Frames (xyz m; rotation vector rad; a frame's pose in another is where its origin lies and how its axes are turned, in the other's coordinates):
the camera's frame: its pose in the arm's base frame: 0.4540 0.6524 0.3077 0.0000 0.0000 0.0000
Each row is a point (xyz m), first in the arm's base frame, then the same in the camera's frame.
Working: the arm's base frame: its pose in the camera's frame: -0.4540 -0.6524 -0.3077 0.0000 0.0000 0.0000

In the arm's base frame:
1: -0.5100 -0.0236 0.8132
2: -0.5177 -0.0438 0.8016
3: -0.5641 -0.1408 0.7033
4: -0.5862 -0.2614 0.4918
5: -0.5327 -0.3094 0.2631
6: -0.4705 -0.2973 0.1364
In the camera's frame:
1: -0.9640 -0.6760 0.5055
2: -0.9717 -0.6962 0.4939
3: -1.0181 -0.7932 0.3956
4: -1.0402 -0.9138 0.1841
5: -0.9867 -0.9618 -0.0446
6: -0.9245 -0.9497 -0.1713

